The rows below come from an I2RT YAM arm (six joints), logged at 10 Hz.
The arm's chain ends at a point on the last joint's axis. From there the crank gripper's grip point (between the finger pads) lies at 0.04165 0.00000 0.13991 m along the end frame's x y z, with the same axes.
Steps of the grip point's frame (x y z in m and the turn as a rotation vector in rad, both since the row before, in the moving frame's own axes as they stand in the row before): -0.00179, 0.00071, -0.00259, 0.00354, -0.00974, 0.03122; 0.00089, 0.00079, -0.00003, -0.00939, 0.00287, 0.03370; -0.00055, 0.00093, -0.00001, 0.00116, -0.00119, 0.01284; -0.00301, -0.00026, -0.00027, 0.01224, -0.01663, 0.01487
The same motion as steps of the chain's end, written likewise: -0.00041, -0.00007, -0.00299, 0.00354, -0.00974, 0.03122; 0.00053, -0.00193, 0.00010, -0.00939, 0.00287, 0.03370; -0.00038, 0.00056, -0.00006, 0.00116, -0.00119, 0.01284; -0.00069, 0.00085, -0.00094, 0.01224, -0.01663, 0.01487
